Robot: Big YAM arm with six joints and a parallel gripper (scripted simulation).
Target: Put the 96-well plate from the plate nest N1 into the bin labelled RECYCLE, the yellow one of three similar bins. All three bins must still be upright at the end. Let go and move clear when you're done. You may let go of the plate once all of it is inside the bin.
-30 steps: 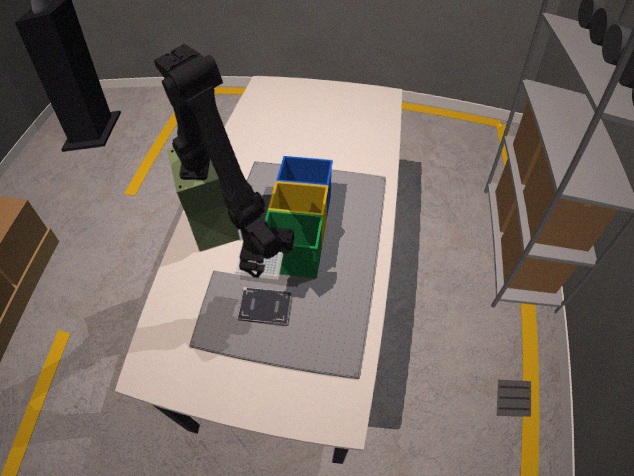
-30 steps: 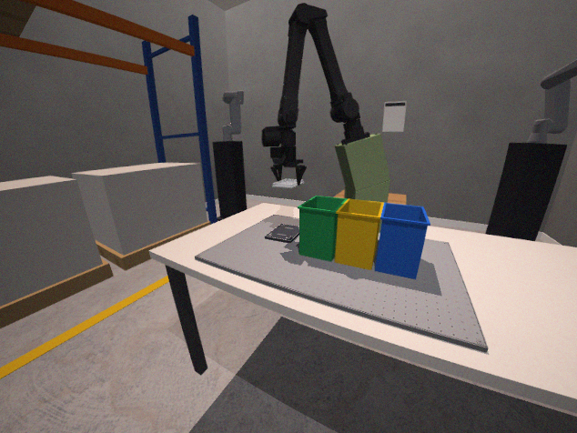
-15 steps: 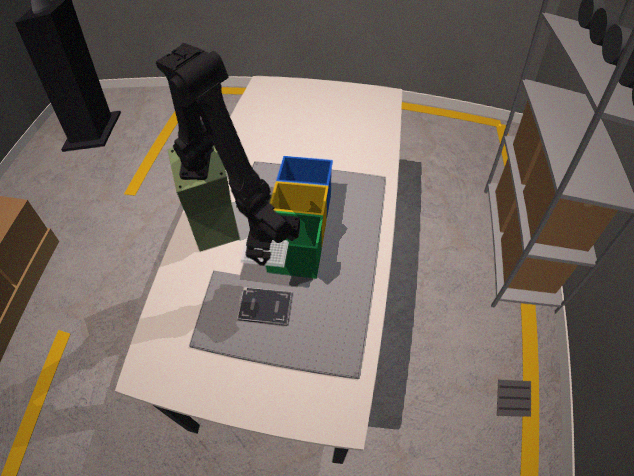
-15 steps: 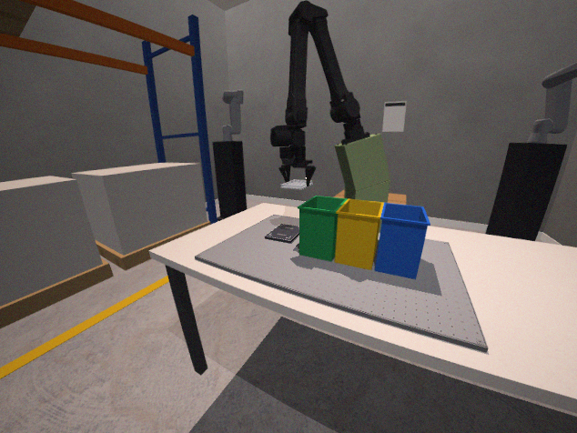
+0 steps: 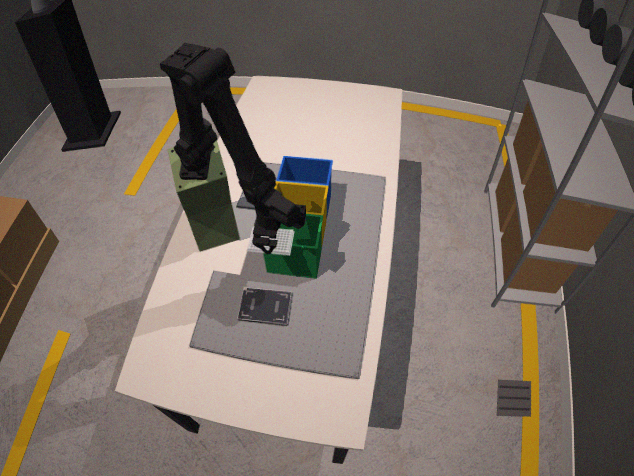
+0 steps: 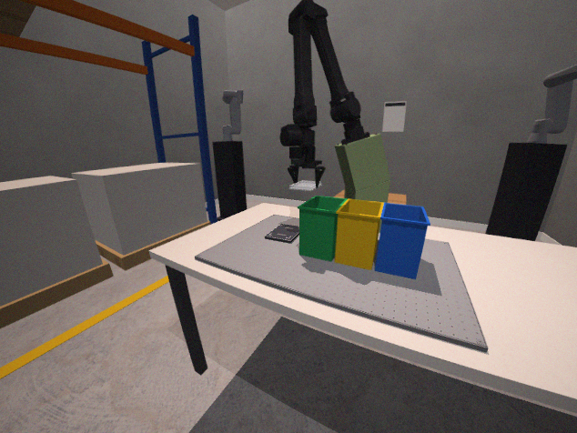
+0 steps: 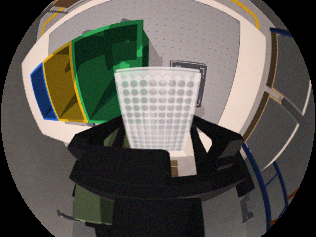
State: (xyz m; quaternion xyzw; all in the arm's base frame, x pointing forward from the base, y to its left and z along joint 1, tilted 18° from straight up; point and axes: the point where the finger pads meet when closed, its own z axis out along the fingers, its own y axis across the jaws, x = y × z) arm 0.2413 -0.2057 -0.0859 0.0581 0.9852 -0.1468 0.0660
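Right now my hand is 21 cm to the right of the yellow bin, 14 cm above it and 8 cm short of it. Also, from my hand: white 96-well plate right at my hand; then dark plate nest 22 cm below, 10 cm to the right, 4 cm behind; then green bin 14 cm below, 8 cm to the left, 6 cm ahead.
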